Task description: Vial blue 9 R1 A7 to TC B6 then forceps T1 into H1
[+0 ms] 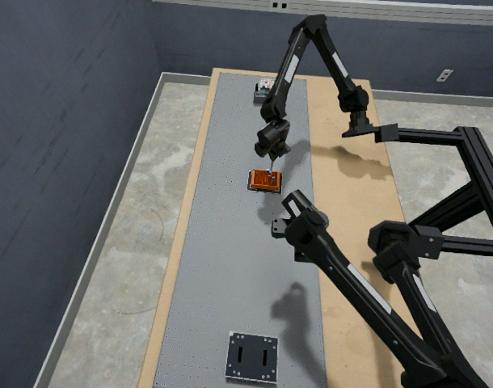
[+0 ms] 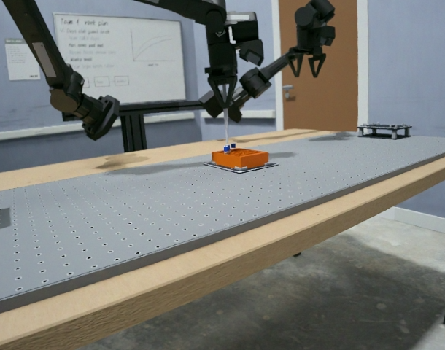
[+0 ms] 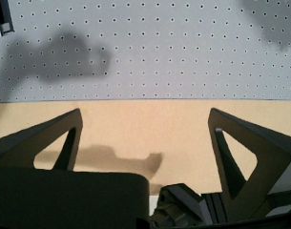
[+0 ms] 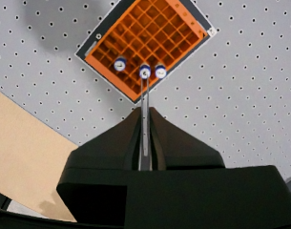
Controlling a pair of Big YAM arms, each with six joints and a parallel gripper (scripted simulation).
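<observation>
My right gripper is now 20 mm short of the orange tube carrier, 20 mm to the right of it and 130 mm above it. Round my right hand: grey holder H1: 10 mm ahead, 540 mm to the right, 140 mm below.
</observation>
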